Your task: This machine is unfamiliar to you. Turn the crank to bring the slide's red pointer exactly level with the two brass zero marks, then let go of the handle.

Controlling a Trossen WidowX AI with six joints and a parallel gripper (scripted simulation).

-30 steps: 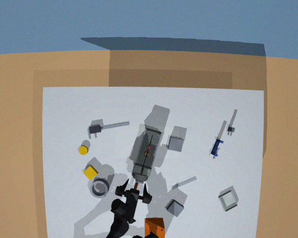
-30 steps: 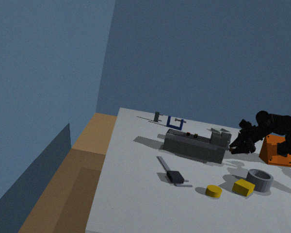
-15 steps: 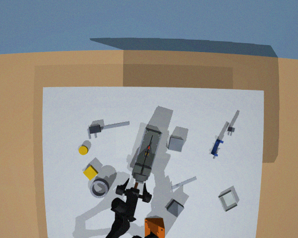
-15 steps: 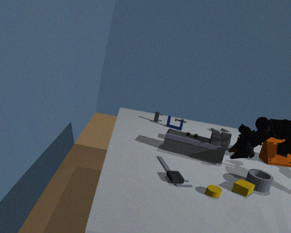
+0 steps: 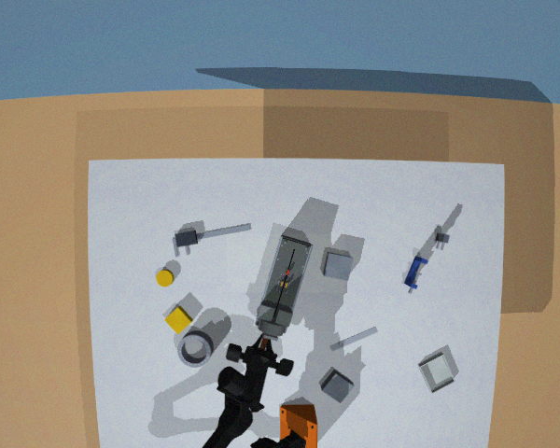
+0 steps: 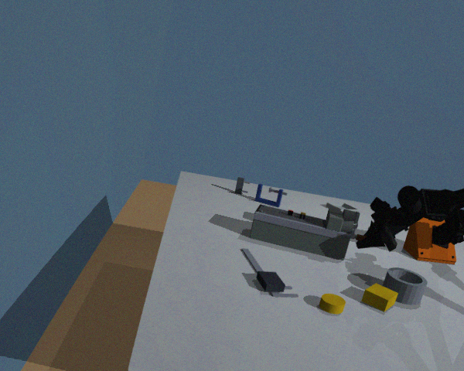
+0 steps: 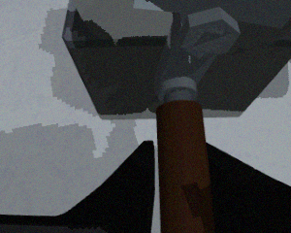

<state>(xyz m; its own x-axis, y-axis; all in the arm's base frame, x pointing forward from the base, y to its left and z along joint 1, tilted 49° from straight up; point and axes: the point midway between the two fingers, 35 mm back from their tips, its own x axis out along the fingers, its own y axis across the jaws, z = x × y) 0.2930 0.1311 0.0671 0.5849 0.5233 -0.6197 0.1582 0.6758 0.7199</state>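
The brown crank handle lies 20 mm behind my gripper tip and 20 mm above it. The rest, counted from my gripper tip: flat grey bar: 10 mm ahead, 270 mm to the right, 40 mm below; red pointer: 200 mm ahead, 40 mm to the right, 50 mm above; yellow block: 260 mm to the left, 20 mm below.
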